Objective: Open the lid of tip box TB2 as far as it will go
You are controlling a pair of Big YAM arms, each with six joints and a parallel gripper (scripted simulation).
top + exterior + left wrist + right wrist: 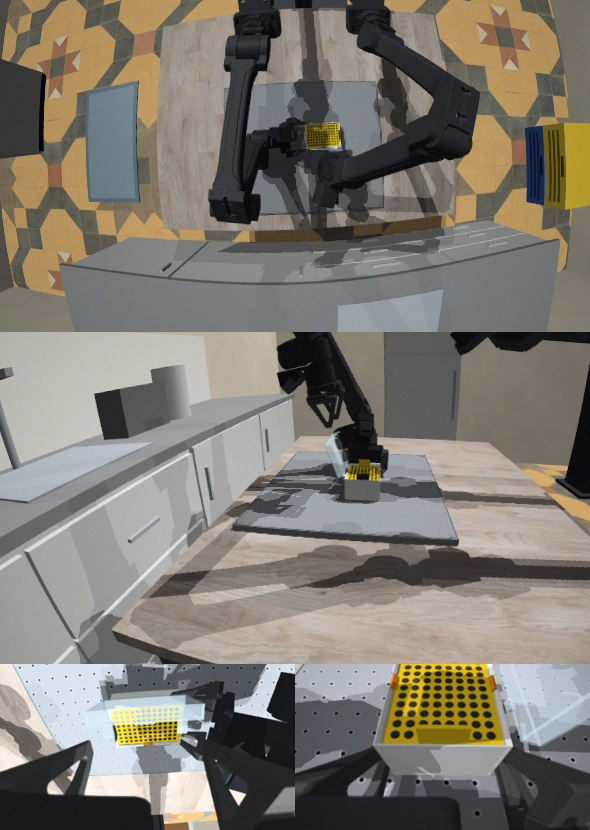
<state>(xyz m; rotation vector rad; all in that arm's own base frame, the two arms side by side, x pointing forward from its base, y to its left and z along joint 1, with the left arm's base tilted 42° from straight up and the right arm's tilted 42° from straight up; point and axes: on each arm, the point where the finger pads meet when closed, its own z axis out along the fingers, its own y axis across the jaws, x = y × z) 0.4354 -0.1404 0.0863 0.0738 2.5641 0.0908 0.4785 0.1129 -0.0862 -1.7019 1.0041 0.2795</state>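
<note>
Right now my right hand is 50 mm to the right of the yellow insert and 30 mm below it. From my right hand the other things lie so: tip box TB2: 50 mm to the left, 40 mm above, 10 mm ahead; clear lid: 70 mm above, 60 mm ahead, 50 mm to the left.
</note>
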